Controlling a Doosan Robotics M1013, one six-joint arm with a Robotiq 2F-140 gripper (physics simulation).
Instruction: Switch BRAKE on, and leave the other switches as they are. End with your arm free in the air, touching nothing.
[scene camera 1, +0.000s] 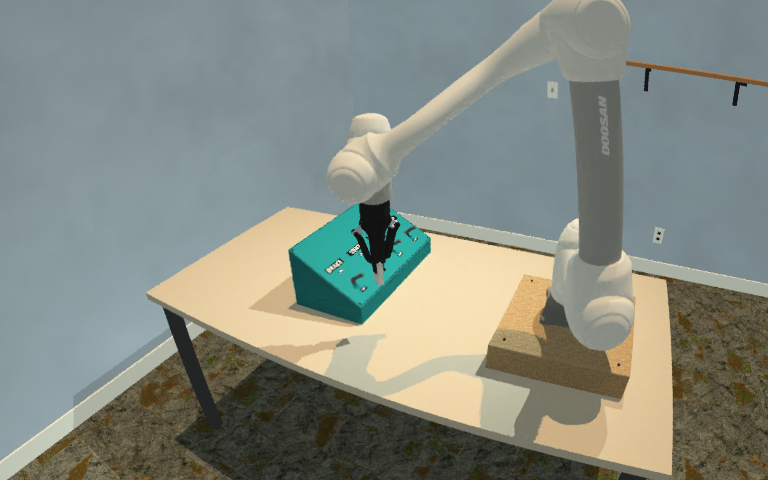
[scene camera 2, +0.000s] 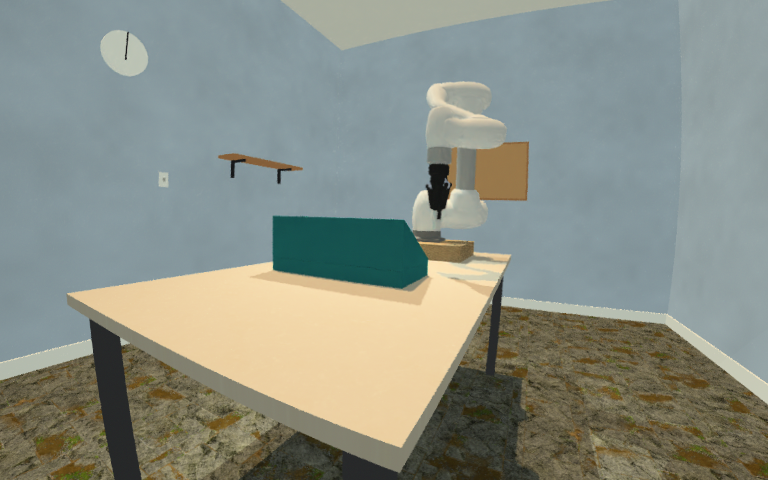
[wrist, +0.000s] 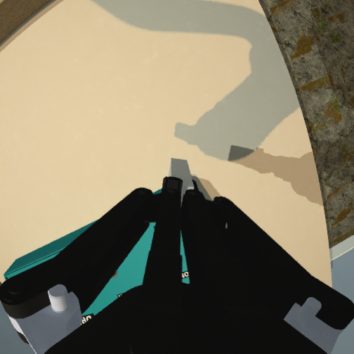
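The teal console has a sloped face with labels and dark levers. The BRAKE label is at the end of the row nearest scene camera 1. The dark BRAKE lever stands between two small marks; which way it is tipped is too small to tell. Other levers stand farther along the face, partly behind the gripper. My gripper is shut and empty, pointing down. In scene camera 2 its tips show higher than the console. In the wrist view its fingers hide much of the face.
The console stands on the pale table. The arm's base is on a wooden block at the table's other end. A wall shelf and a brown board are on the walls behind.
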